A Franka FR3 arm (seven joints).
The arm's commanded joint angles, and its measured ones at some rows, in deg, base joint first. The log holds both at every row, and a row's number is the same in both.
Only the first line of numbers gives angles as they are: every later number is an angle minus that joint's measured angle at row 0.
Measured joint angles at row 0: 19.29 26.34 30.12 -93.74 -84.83 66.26 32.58
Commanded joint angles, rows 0 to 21: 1.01 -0.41 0.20 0.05 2.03 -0.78 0.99; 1.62 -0.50 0.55 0.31 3.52 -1.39 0.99; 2.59 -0.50 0.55 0.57 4.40 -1.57 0.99; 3.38 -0.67 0.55 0.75 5.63 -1.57 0.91; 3.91 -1.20 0.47 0.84 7.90 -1.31 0.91; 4.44 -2.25 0.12 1.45 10.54 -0.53 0.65; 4.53 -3.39 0.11 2.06 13.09 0.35 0.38; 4.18 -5.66 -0.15 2.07 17.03 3.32 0.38; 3.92 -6.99 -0.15 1.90 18.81 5.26 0.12; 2.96 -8.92 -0.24 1.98 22.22 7.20 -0.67; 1.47 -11.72 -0.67 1.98 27.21 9.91 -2.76; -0.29 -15.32 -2.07 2.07 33.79 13.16 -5.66; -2.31 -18.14 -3.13 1.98 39.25 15.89 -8.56; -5.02 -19.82 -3.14 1.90 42.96 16.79 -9.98; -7.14 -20.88 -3.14 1.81 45.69 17.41 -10.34; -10.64 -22.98 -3.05 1.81 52.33 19.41 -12.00; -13.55 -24.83 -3.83 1.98 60.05 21.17 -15.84; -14.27 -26.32 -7.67 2.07 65.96 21.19 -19.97; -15.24 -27.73 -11.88 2.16 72.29 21.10 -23.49; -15.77 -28.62 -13.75 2.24 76.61 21.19 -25.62; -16.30 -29.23 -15.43 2.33 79.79 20.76 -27.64; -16.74 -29.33 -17.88 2.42 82.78 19.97 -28.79
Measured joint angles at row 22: -14.72 -27.39 -14.18 3.32 74.91 19.74 -24.25
